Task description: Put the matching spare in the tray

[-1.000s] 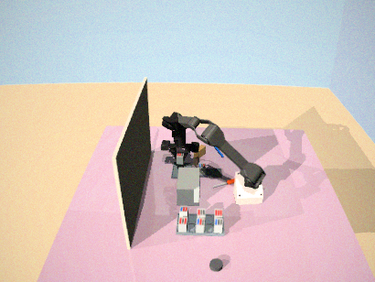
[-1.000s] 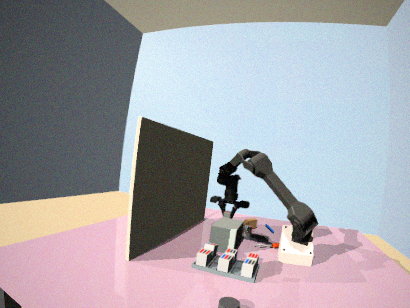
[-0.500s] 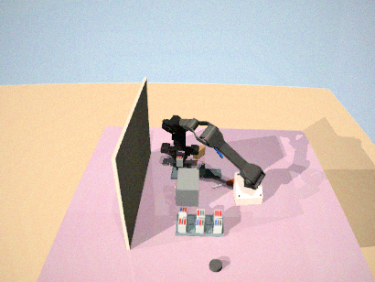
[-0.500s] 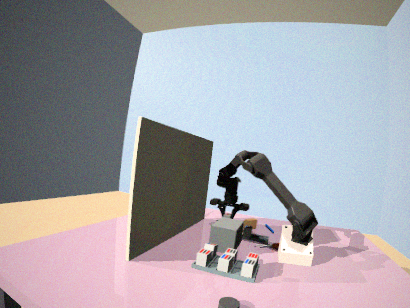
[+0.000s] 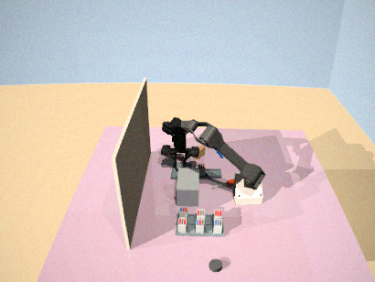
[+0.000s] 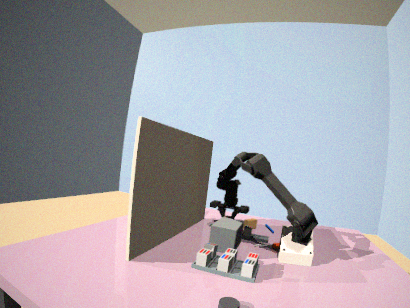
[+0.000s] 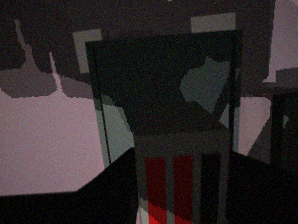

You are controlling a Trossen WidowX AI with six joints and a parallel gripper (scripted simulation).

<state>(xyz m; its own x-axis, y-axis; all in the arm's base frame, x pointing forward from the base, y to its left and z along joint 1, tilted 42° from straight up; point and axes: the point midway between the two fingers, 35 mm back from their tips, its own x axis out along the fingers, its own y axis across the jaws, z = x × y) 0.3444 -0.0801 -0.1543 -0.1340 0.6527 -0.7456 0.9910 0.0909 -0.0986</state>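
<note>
The grey-blue tray lies 4 cm below my gripper tip and 1 cm behind it. Round my gripper tip: black puck 59 cm to the left, 21 cm behind, 3 cm below; then cream panel 19 cm to the left, 18 cm above, 17 cm ahead.
</note>
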